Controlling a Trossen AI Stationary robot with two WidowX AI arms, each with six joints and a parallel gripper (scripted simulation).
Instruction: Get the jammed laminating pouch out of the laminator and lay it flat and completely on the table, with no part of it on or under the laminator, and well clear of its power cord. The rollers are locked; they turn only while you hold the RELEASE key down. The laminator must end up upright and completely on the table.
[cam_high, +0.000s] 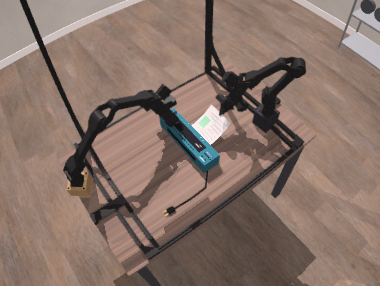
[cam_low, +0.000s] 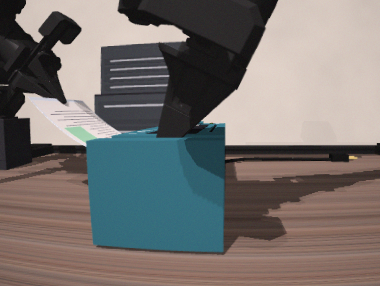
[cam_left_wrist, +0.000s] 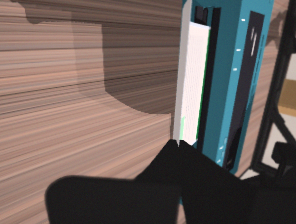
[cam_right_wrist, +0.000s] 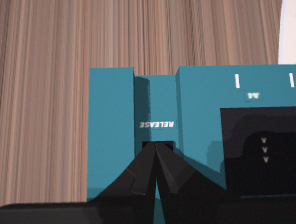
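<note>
My right hand is 1 cm to the right of the release key and 4 cm above it. Round my right hand: plug (46 cm ahead, 18 cm to the right, 9 cm below).
</note>
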